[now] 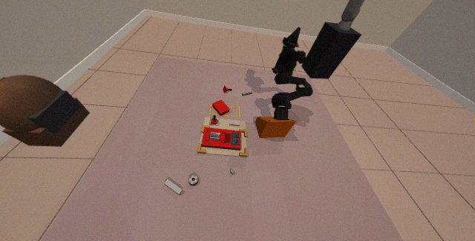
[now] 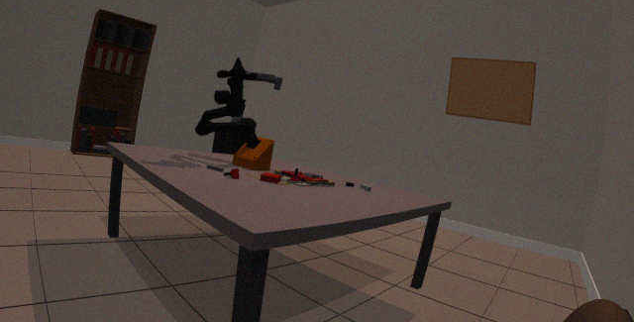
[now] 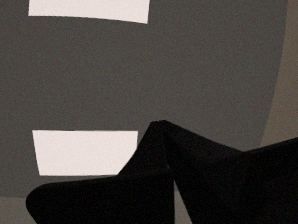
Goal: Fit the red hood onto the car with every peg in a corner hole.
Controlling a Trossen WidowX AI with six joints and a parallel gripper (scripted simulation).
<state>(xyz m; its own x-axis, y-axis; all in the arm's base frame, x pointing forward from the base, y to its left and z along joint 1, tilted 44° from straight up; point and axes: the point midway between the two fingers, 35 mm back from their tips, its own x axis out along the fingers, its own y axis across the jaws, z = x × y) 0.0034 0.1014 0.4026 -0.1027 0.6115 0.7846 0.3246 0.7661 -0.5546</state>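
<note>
Now: the red hood 50 cm below my gripper tip, 31 cm ahead of it and 2 cm to the left of it. Also, from my gripper tip: wheel: 50 cm below, 46 cm ahead, 44 cm to the left; grey engine block: 49 cm below, 36 cm ahead, 25 cm to the left; screw: 50 cm below, 42 cm to the left, 29 cm ahead.
</note>
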